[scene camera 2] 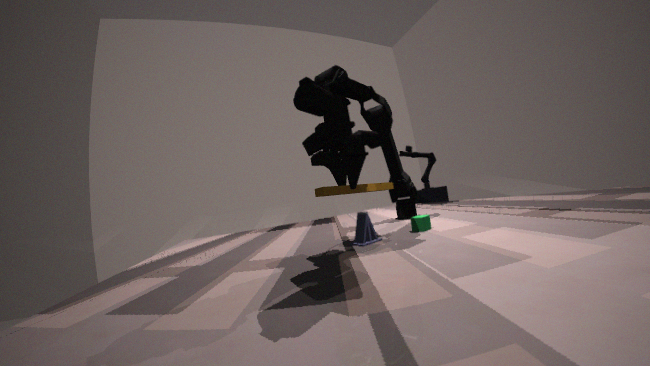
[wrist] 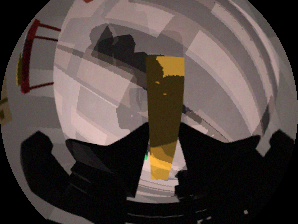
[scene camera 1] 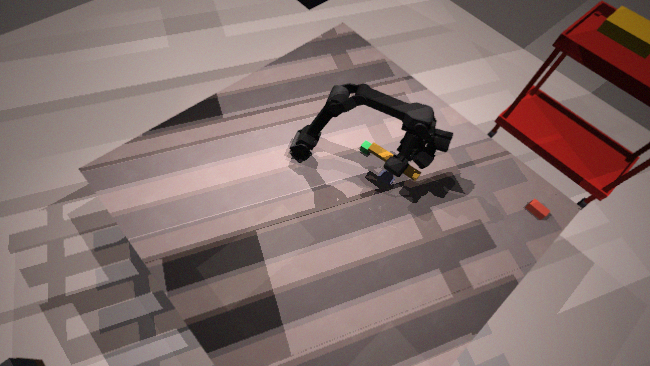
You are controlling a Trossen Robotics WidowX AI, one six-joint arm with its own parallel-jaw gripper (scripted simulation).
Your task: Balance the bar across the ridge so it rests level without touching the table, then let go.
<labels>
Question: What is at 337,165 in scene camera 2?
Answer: The gripper.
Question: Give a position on a yellow bar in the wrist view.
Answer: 165,80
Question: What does the gripper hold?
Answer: A yellow bar.
</labels>
